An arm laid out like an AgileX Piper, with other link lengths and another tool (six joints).
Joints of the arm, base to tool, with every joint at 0 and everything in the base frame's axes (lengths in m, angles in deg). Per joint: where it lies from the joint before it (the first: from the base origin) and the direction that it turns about. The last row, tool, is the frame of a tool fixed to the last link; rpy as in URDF.
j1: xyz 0 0 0.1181 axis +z
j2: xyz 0 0 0 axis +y
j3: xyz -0.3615 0 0.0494 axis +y
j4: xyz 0.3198 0 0.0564 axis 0.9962 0 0.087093
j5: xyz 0 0 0 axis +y
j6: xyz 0.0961 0 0.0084 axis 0.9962 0 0.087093
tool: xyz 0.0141 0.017 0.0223 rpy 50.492 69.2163 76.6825
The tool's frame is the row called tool.
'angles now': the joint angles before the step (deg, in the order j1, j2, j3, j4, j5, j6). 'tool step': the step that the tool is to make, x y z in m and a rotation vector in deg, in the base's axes. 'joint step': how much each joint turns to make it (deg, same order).
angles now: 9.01 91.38 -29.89 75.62 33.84 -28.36
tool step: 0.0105 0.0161 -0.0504 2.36 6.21 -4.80
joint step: 3.10 10.31 -0.30 15.00 -1.24 -7.66
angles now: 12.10 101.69 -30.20 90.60 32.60 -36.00
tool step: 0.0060 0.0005 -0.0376 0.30 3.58 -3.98
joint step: 0.43 7.28 -0.37 10.02 -0.18 -6.53
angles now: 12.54 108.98 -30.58 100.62 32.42 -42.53
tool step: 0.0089 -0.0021 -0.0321 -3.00 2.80 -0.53
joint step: 0.01 6.06 -2.19 1.48 -2.24 -1.81
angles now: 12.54 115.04 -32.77 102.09 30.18 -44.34
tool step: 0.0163 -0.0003 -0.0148 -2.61 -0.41 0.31
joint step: -0.01 3.37 -3.12 0.20 -2.43 -1.25
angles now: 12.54 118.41 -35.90 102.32 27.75 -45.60
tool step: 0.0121 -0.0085 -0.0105 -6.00 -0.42 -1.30
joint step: 0.00 1.66 -2.05 0.07 -6.22 -0.11
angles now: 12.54 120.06 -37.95 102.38 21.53 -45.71
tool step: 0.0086 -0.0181 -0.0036 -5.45 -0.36 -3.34
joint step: -1.23 0.32 -0.84 0.84 -5.89 -0.01
